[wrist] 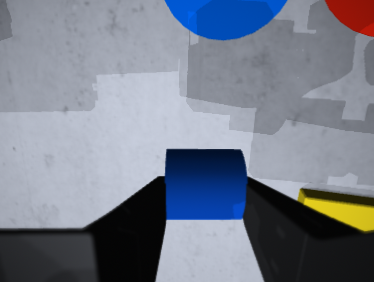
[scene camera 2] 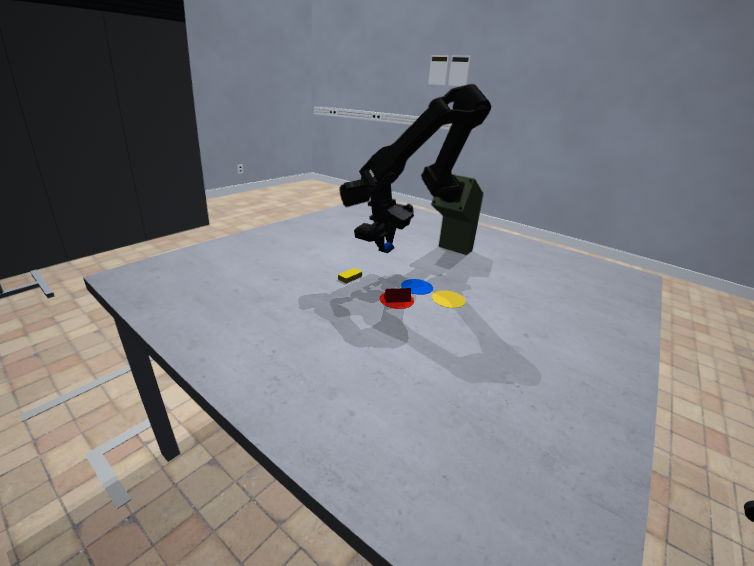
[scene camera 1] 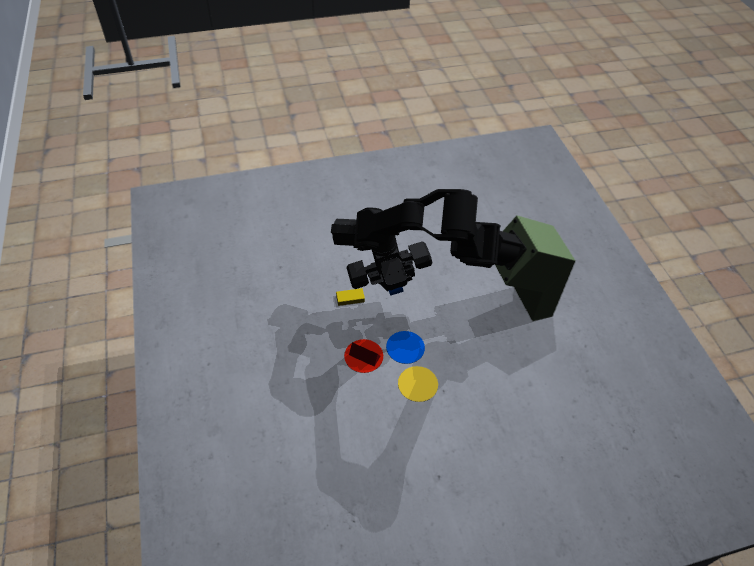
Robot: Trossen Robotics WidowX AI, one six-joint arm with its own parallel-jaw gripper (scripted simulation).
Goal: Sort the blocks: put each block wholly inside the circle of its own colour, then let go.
Labels:
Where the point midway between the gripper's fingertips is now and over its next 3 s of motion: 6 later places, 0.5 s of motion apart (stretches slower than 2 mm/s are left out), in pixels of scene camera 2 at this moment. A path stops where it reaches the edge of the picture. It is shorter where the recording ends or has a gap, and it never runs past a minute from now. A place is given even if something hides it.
My gripper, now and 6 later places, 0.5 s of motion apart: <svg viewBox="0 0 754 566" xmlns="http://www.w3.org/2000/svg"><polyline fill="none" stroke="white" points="386,248 394,254 400,258 407,261 414,264 419,266 418,273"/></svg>

